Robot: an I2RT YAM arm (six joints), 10 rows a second.
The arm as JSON. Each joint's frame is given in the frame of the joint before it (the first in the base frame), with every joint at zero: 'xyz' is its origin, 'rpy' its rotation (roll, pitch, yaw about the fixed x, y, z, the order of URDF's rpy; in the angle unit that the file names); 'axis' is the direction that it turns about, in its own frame. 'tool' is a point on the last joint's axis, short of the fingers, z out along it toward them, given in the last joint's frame.
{
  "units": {
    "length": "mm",
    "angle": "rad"
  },
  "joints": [
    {
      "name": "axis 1",
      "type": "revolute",
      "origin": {
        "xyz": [
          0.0,
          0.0,
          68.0
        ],
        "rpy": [
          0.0,
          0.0,
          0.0
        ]
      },
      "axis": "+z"
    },
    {
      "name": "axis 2",
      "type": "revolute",
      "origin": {
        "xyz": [
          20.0,
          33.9,
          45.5
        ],
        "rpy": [
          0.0,
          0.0,
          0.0
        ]
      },
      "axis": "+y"
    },
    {
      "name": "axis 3",
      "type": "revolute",
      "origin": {
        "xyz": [
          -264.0,
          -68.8,
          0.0
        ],
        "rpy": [
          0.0,
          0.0,
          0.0
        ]
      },
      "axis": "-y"
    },
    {
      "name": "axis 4",
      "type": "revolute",
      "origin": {
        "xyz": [
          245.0,
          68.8,
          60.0
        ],
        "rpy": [
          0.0,
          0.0,
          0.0
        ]
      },
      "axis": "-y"
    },
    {
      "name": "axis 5",
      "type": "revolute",
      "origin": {
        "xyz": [
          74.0,
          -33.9,
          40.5
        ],
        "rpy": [
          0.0,
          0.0,
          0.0
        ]
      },
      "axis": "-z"
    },
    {
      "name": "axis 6",
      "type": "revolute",
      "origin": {
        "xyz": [
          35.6,
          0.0,
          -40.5
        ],
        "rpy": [
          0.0,
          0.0,
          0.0
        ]
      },
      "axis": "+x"
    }
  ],
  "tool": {
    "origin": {
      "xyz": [
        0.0,
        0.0,
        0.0
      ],
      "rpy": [
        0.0,
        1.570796,
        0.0
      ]
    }
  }
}
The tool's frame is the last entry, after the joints.
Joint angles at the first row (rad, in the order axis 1, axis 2, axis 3, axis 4, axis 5, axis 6):
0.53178 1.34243 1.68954 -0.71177 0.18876 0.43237
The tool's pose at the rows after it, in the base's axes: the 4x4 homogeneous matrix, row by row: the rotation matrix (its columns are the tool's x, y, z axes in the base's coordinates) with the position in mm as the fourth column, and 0 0 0 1 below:
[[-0.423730, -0.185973, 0.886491, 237.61], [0.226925, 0.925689, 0.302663, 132.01], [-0.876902, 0.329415, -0.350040, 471.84], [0, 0, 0, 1]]
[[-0.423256, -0.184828, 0.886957, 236.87], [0.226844, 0.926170, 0.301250, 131.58], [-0.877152, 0.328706, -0.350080, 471.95], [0, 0, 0, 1]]
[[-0.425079, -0.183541, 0.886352, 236.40], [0.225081, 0.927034, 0.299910, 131.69], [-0.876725, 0.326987, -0.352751, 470.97], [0, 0, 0, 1]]
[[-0.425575, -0.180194, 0.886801, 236.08], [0.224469, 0.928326, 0.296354, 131.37], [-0.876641, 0.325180, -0.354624, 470.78], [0, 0, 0, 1]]
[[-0.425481, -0.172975, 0.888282, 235.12], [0.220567, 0.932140, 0.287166, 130.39], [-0.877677, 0.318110, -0.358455, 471.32], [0, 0, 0, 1]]
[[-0.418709, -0.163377, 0.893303, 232.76], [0.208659, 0.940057, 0.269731, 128.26], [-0.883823, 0.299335, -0.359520, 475.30], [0, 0, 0, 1]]
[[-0.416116, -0.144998, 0.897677, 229.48], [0.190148, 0.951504, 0.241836, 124.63], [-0.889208, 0.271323, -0.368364, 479.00], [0, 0, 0, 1]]
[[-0.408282, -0.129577, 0.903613, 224.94], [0.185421, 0.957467, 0.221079, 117.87], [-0.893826, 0.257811, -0.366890, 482.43], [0, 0, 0, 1]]
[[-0.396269, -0.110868, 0.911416, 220.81], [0.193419, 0.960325, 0.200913, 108.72], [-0.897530, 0.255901, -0.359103, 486.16], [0, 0, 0, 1]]
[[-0.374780, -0.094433, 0.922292, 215.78], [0.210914, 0.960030, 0.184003, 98.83], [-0.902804, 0.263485, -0.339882, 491.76], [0, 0, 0, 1]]
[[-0.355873, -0.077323, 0.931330, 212.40], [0.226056, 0.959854, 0.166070, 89.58], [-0.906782, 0.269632, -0.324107, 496.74], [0, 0, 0, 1]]
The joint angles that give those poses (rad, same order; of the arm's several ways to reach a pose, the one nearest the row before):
0.53183 1.34209 1.69056 -0.71294 0.18983 0.43121
0.53206 1.33954 1.68933 -0.71442 0.19153 0.43108
0.53359 1.33727 1.68452 -0.71496 0.19382 0.43105
0.53361 1.33626 1.68397 -0.71773 0.19719 0.43105
0.53341 1.33494 1.68788 -0.72785 0.20585 0.42798
0.53337 1.33500 1.70816 -0.75079 0.22379 0.41436
0.53109 1.33349 1.73085 -0.78722 0.24868 0.39694
0.51854 1.31833 1.73712 -0.80806 0.25870 0.38537
0.49452 1.29916 1.73901 -0.82043 0.25860 0.37970
0.46717 1.27739 1.74308 -0.82447 0.25379 0.37784
0.43672 1.26243 1.75092 -0.82920 0.24591 0.37512

